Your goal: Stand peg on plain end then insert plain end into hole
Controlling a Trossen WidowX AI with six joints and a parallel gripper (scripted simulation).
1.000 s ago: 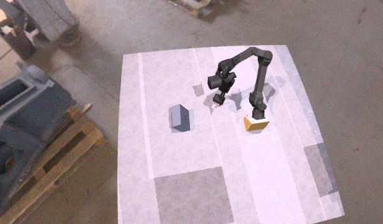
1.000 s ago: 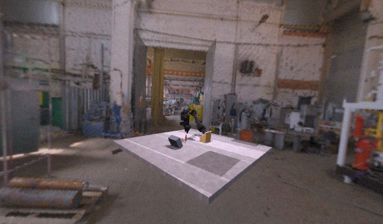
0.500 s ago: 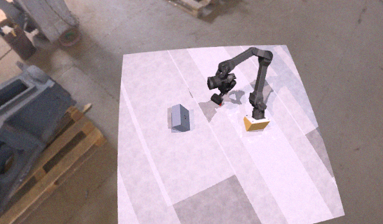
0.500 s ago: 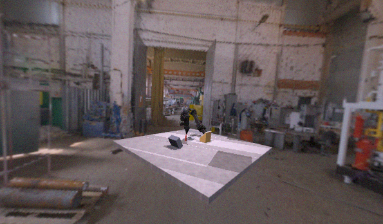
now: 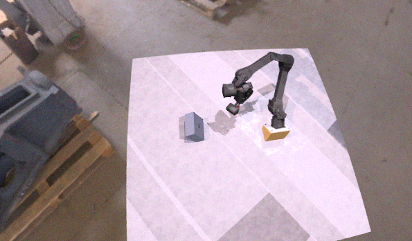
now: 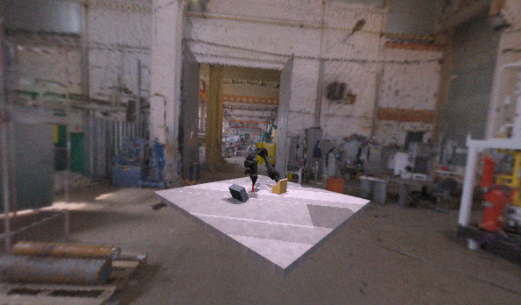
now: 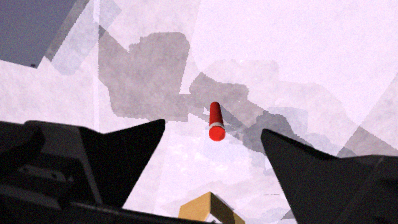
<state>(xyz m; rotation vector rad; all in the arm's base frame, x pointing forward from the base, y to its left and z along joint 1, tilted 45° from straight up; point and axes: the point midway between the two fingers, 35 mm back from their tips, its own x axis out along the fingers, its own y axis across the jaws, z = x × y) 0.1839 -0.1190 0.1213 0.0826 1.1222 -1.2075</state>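
My gripper tip is 1 cm above the peg. From my gripper tip the other things lie so: grey sloped panel: 26 cm ahead, 6 cm to the left, 1 cm below.
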